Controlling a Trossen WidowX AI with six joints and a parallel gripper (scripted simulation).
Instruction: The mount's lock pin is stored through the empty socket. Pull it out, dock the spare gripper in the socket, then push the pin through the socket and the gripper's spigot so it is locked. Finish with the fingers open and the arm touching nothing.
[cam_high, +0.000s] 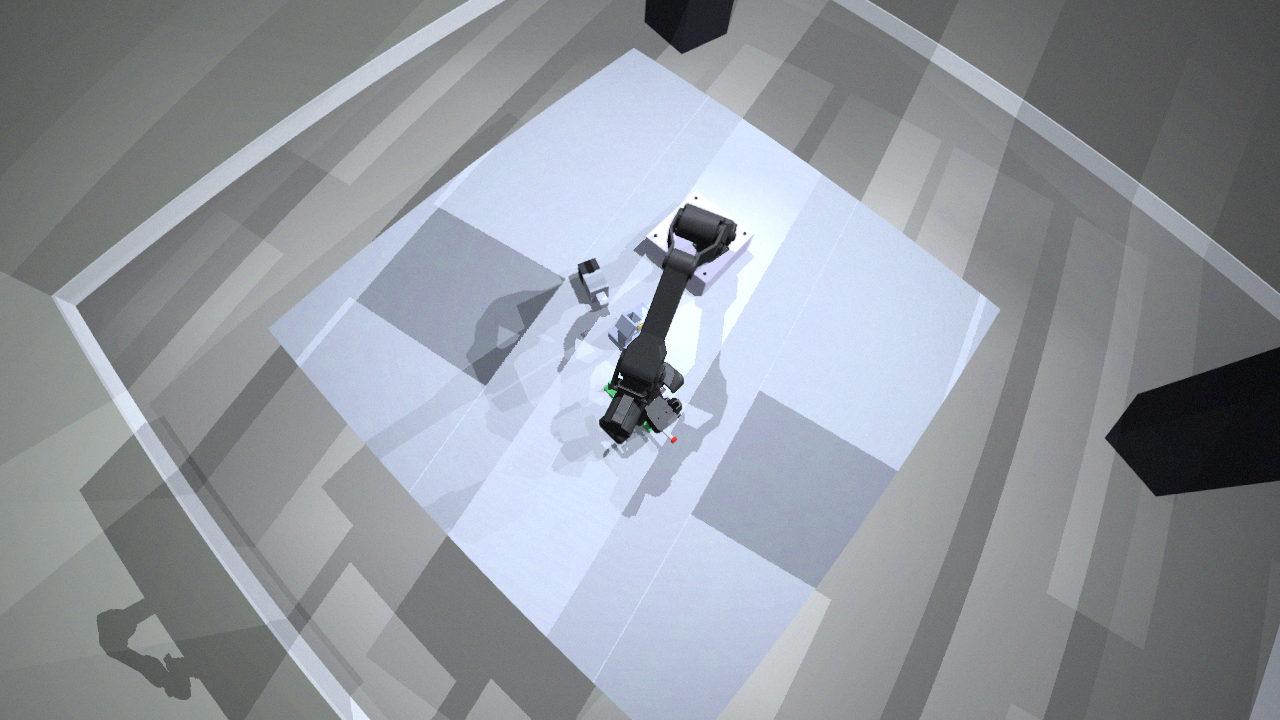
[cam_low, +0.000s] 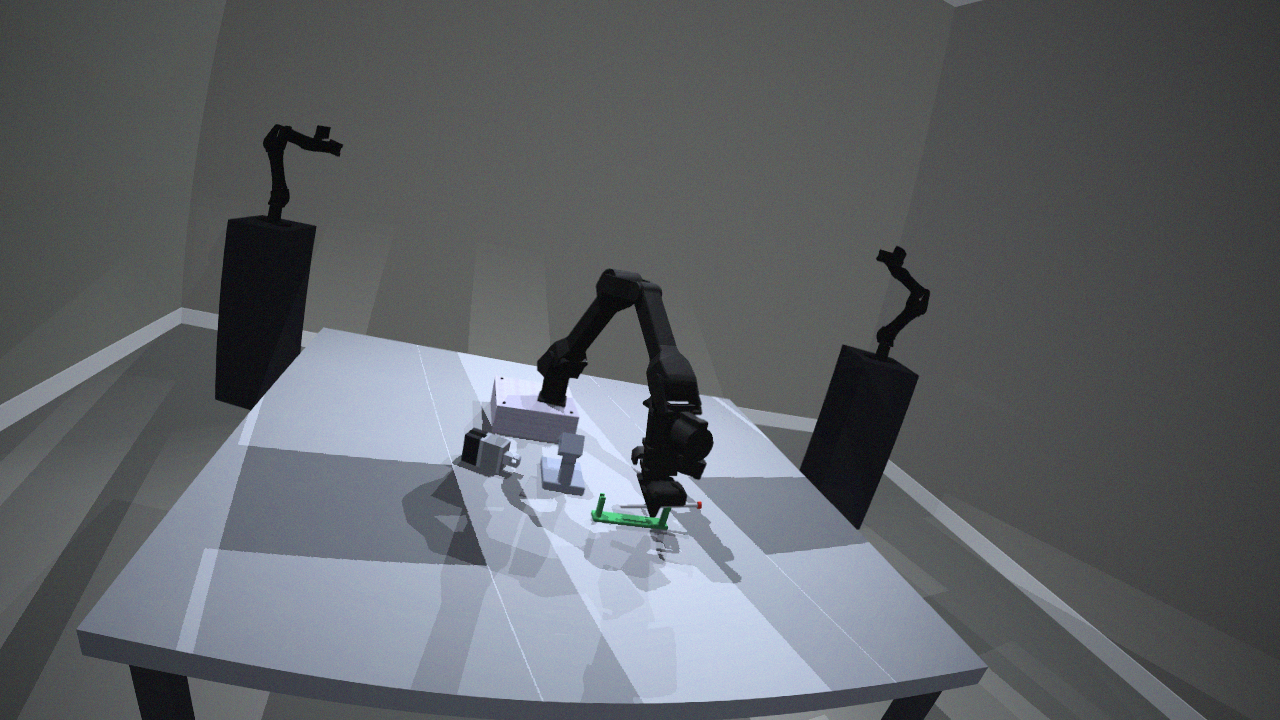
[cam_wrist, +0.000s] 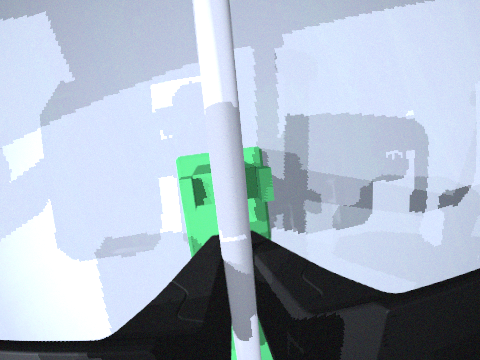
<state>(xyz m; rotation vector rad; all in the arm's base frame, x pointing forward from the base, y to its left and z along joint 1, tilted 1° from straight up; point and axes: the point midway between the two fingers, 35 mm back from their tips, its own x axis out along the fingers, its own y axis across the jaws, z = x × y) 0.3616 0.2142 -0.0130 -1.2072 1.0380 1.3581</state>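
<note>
Right now my gripper tip is 4 cm to the left of the cradle and 1 cm below it. Round my gripper tip: spare gripper: 31 cm to the right, 10 cm behind, 1 cm above; socket: 17 cm to the right, 10 cm behind, 3 cm above.
</note>
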